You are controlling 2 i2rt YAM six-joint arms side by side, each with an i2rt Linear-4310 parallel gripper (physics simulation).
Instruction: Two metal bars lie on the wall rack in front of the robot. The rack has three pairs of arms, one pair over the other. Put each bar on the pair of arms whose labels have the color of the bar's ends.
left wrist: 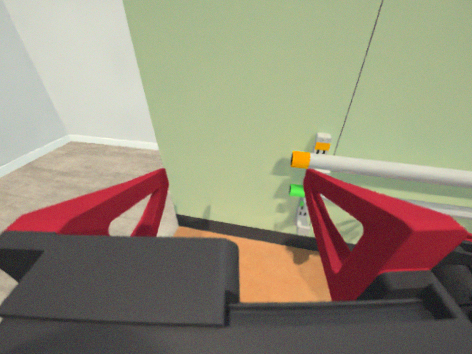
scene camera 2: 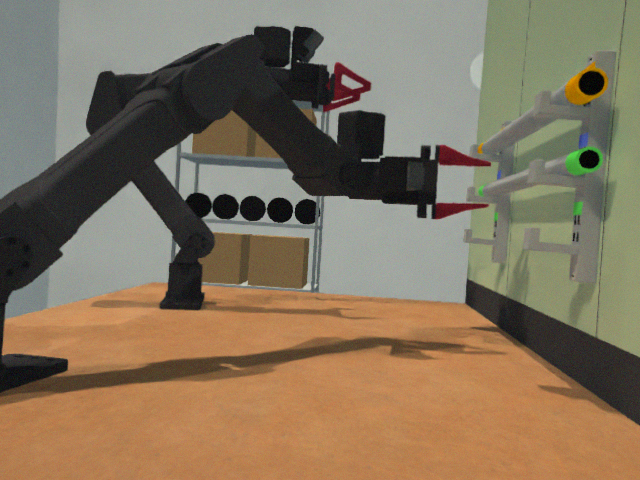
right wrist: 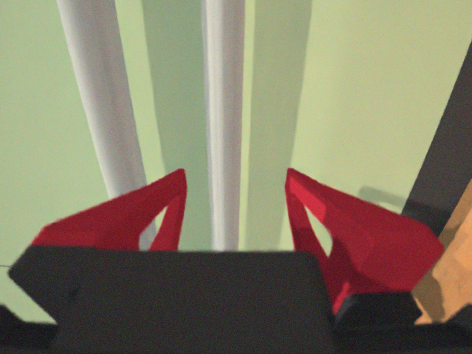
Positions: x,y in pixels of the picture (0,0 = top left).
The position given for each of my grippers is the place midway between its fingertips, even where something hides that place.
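Scene:
For my left gripper, it's out of frame in the right wrist view. You'd find the gripper in scene camera 2 (365,91) and in the left wrist view (235,176).

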